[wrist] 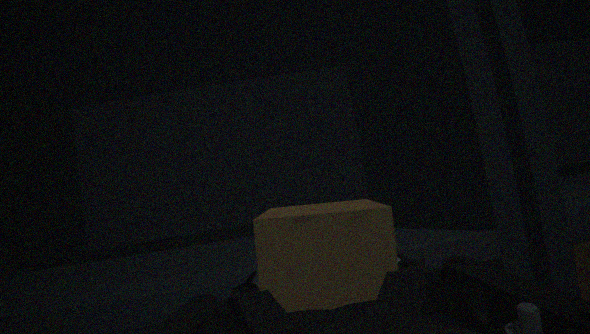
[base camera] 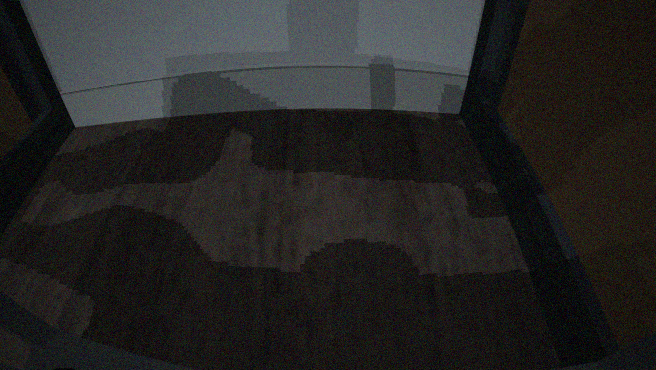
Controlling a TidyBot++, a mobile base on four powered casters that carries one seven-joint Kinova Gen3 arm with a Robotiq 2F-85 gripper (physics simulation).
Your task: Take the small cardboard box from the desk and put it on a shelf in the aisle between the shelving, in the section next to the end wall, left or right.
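Places are measured from the arm's base along level axes (x ahead, y left, z up), in centimetres.
Pixels of known places: gripper, between the fingertips: (wrist: 324, 268).
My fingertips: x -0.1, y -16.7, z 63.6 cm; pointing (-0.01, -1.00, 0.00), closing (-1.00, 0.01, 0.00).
Note:
Behind a point stands the place of what it marks.
The small cardboard box (wrist: 325, 250) {x -0.3, y -11.7, z 66.1 cm} is a plain tan block low in the middle of the wrist view. My gripper (wrist: 324, 268) {x -0.1, y -16.7, z 63.6 cm} is shut on it, with the dark fingers at its lower left and lower right corners. A dim grey-blue shelf board (wrist: 165, 267) {x 24.0, y -38.8, z 59.4 cm} shows behind the box on both sides, inside a dark shelf bay. Whether the box touches the board cannot be told. In the base view the end wall (base camera: 115, 30) {x 61.3, y 40.3, z -20.3 cm} stands ahead, between the shelving on the left (base camera: 25, 70) {x 54.4, y 59.8, z -22.7 cm} and on the right (base camera: 530, 235) {x 34.5, y -26.1, z -36.5 cm}. The box and gripper do not show there.
A slanted shelving upright (wrist: 482, 130) {x -22.1, y -31.3, z 71.6 cm} stands right of the box. Part of an orange-brown object (wrist: 582, 270) {x -55.2, y -54.5, z 40.1 cm} shows at the right edge. Brown surfaces (base camera: 590, 150) {x 35.4, y -28.0, z -22.2 cm} lie beyond the right shelving frame. Shadows fall across the wooden floor (base camera: 340, 210) {x 40.5, y -0.7, z -39.6 cm} and the end wall. The light is very dim.

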